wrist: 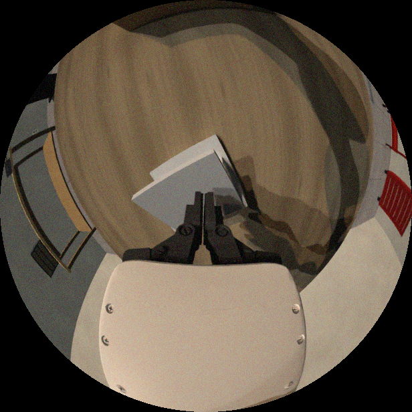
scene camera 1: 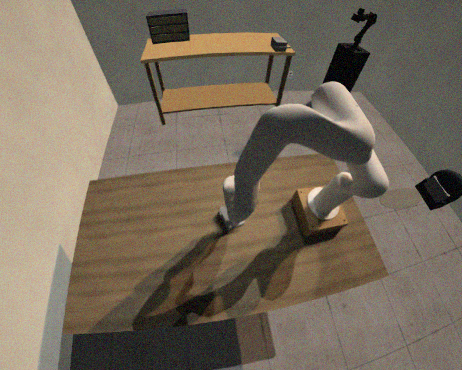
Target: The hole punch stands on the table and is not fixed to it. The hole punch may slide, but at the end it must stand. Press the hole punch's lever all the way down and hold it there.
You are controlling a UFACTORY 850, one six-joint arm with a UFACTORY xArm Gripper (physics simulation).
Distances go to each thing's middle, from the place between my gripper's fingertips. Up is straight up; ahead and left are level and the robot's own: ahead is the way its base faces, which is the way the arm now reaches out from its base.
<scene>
Right now the grey lever [wrist: 166, 198] is 1 cm ahead of my hand, 2 cm to the right of it and 3 cm below it. Round my hand: hole punch [wrist: 212, 141] (1 cm ahead, 2 cm to the right, 5 cm below).
</scene>
